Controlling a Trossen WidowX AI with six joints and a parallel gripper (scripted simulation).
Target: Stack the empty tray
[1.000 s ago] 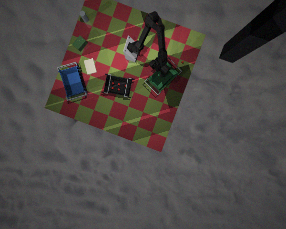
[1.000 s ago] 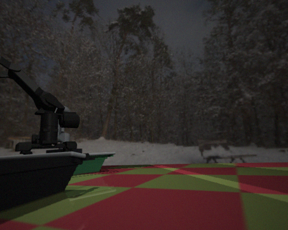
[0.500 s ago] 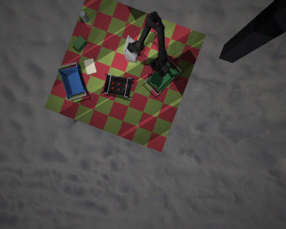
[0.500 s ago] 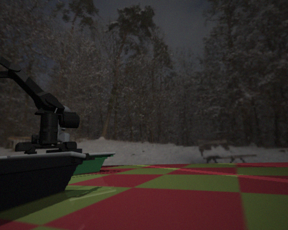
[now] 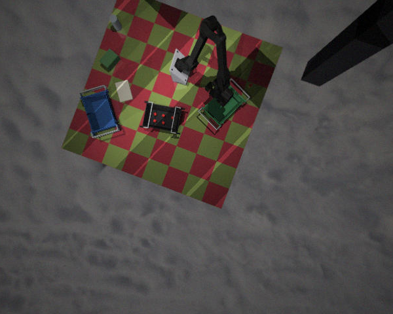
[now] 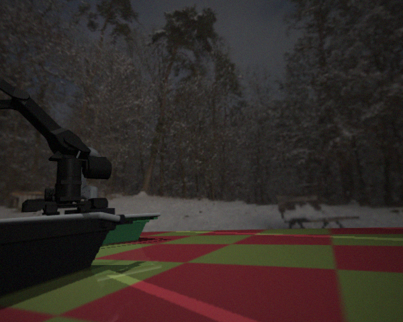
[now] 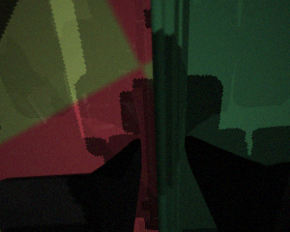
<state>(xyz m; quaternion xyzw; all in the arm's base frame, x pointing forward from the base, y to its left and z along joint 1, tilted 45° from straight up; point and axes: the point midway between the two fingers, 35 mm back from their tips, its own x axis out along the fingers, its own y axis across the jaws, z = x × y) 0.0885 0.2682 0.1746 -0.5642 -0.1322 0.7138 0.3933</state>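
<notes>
My gripper tip is 3 cm short of the green tray, 7 cm to the right of it and 3 cm below it. The rest, counted from my gripper tip: cream block (18 cm ahead, 67 cm to the right, 1 cm below); green block (84 cm to the right, 1 cm above).
</notes>
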